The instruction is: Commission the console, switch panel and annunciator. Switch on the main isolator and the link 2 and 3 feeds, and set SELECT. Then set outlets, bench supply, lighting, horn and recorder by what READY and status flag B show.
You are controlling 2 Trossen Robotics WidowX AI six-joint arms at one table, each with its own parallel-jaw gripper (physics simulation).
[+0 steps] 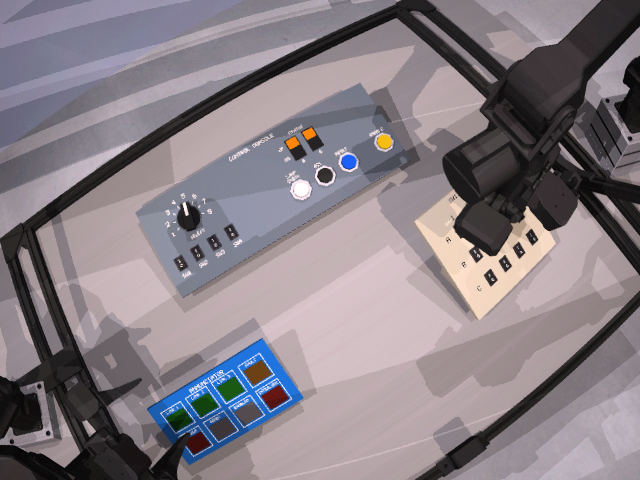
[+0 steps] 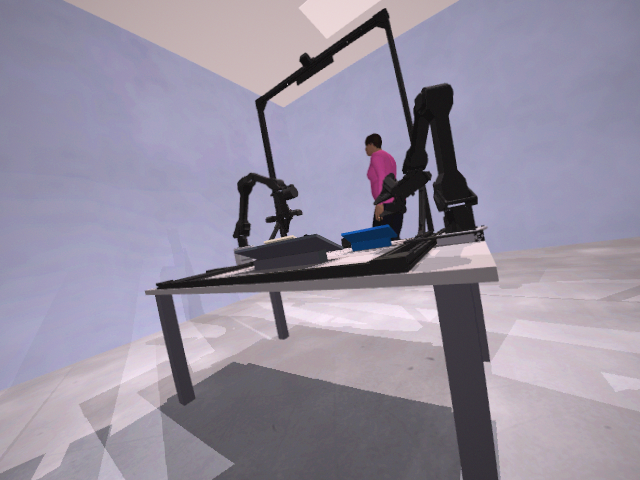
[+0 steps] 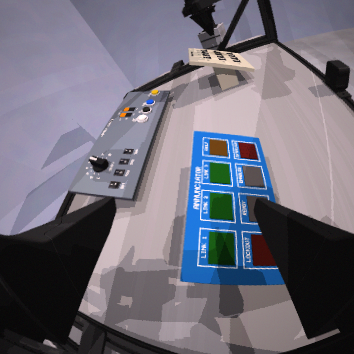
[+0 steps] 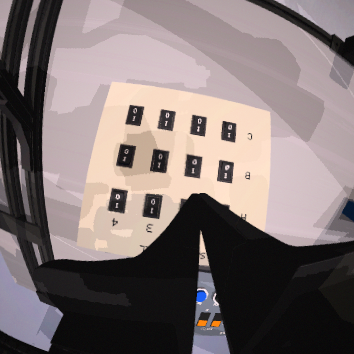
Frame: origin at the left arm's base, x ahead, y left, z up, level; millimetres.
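Where they show: left gripper, fingertip midpoint: (image 1: 164, 406) (image 2: 377, 210) (image 3: 185, 204); right gripper, fingertip midpoint: (image 1: 500, 218) (image 2: 287, 232) (image 3: 211, 34) (image 4: 197, 199); left arm's base at its link origin: (image 1: 25, 414) (image 2: 461, 230); right arm's base at its link origin: (image 1: 635, 116) (image 2: 243, 247).
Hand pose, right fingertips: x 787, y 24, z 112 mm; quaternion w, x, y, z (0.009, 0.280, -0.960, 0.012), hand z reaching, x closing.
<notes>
Each offset is from my right fingertips to the centre of the thing. "spot": to the spot under its first point.
The grey console @(spot: dx -297, dy +176, dz -81 mm) (image 1: 258, 206) (image 3: 120, 140) has its SELECT knob @(dx -401, dy +185, dz -56 mm) (image 1: 188, 215) (image 3: 98, 163) pointing at 5. Two status flags (image 1: 295, 147) (image 1: 312, 138) show orange upper halves. The blue annunciator (image 1: 261, 346) (image 3: 189, 270) has green LINK windows and grey READY and ENABLED windows. The cream switch panel @(dx -4, dy +24, dz -94 mm) (image 1: 475, 304) (image 4: 190, 102) has three rows of black rockers; their positions are too small to tell. My right gripper (image 4: 197, 199) (image 2: 285, 232) is shut and empty, pointing down above the panel and hiding part of row A. My left gripper (image 3: 185, 204) (image 2: 381, 191) is open and empty near the annunciator.
A black frame (image 1: 310, 62) borders the table. The console has white @(dx -230, dy +179, dz -80 mm) (image 1: 300, 190), black @(dx -189, dy +189, dz -80 mm) (image 1: 324, 176), blue @(dx -148, dy +199, dz -80 mm) (image 1: 348, 162) and yellow @(dx -84, dy +215, dz -80 mm) (image 1: 384, 142) buttons and several small rockers below the knob. A person in pink (image 2: 381, 167) stands behind the table.
</notes>
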